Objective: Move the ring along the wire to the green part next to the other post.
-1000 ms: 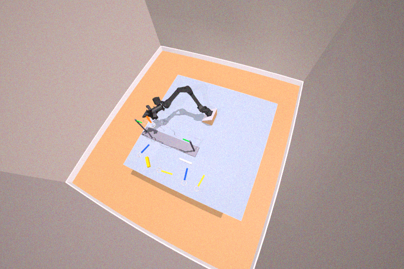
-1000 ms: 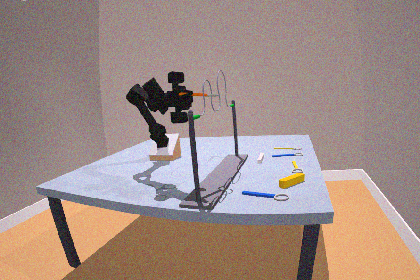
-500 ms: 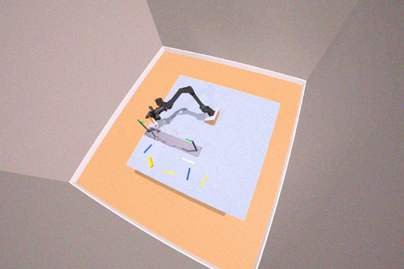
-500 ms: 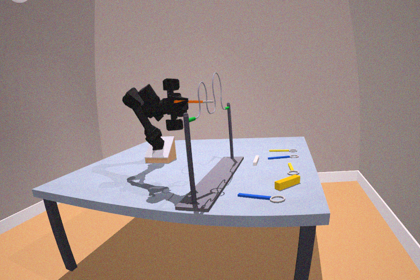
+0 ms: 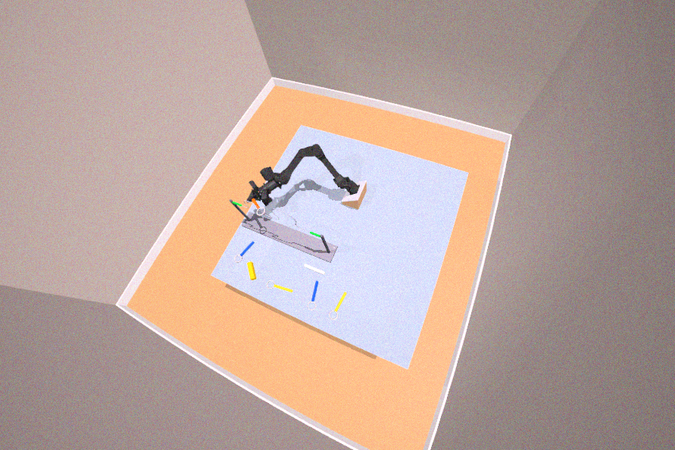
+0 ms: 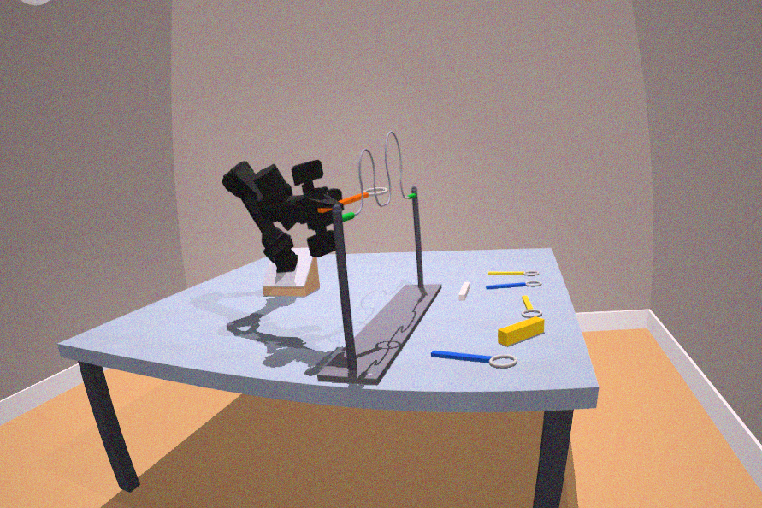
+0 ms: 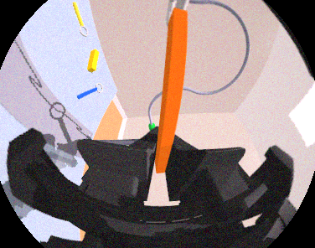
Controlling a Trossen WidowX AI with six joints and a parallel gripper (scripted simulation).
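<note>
The ring with orange handle lies 90 mm to the left of my gripper tip, 10 mm ahead of it and 10 mm above it. The rest, counted from my gripper tip: yellow block (330 mm ahead, 270 mm below, 80 mm to the left); then ring with blue handle (280 mm below, 250 mm ahead, 40 mm to the right); then white bar (450 mm to the left, 280 mm below, 190 mm ahead).
</note>
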